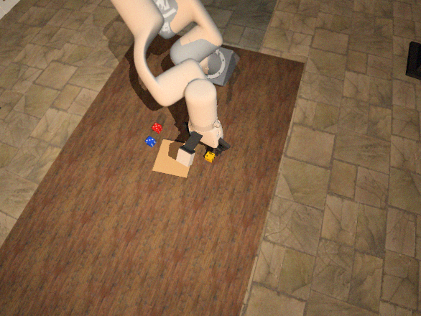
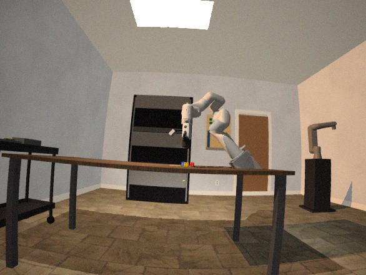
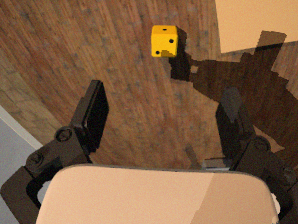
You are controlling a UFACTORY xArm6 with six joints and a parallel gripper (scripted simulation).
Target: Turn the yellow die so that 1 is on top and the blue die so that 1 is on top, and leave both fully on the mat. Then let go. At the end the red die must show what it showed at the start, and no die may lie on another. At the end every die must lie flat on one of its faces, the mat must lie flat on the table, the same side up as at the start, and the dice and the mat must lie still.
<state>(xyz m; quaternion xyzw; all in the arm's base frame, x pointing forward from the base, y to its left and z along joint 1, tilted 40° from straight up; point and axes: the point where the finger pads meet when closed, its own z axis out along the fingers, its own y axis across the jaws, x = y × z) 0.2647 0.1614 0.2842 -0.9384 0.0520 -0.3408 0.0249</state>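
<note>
Right now the yellow die is 120 mm below my hand and 10 mm behind it. Also, from my hand: red die (260 mm to the right, 120 mm below, 40 mm behind); then tan mat (130 mm to the right, 130 mm below, 50 mm ahead); then blue die (250 mm to the right, 120 mm below, 30 mm ahead).
</note>
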